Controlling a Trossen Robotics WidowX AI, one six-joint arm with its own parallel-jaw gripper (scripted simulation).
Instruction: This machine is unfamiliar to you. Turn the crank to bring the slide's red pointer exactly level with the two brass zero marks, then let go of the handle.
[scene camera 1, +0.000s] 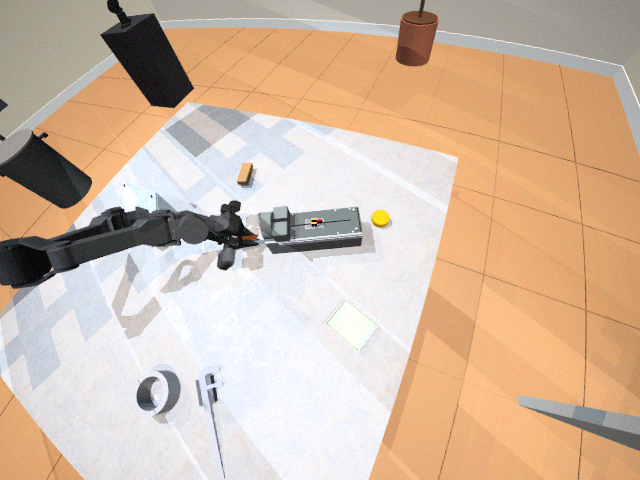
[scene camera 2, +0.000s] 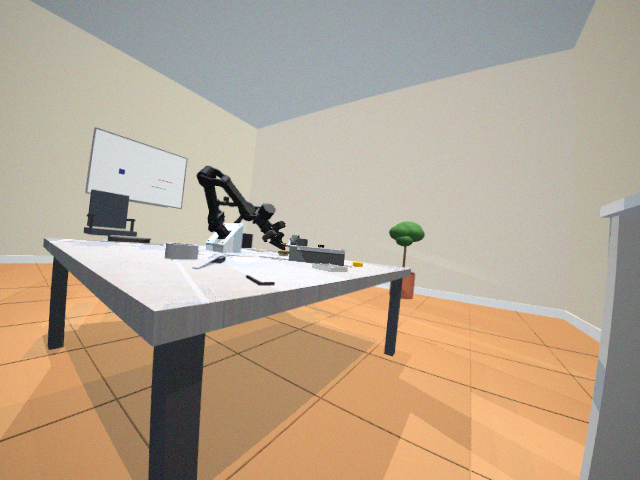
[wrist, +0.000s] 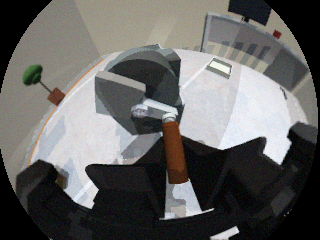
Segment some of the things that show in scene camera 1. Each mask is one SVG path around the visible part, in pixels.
The gripper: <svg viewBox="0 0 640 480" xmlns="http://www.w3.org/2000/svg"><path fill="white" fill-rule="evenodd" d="M236 200L230 201L228 205L222 204L220 206L220 216L205 216L208 235L204 241L211 240L217 242L218 245L224 244L223 250L217 257L217 267L221 270L228 270L231 266L234 266L236 249L259 245L258 242L240 237L255 234L243 225L242 218L235 214L241 207L241 202Z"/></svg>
A pale square tile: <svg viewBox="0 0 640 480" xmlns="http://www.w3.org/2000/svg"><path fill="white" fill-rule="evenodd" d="M345 298L324 325L358 353L379 324Z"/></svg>
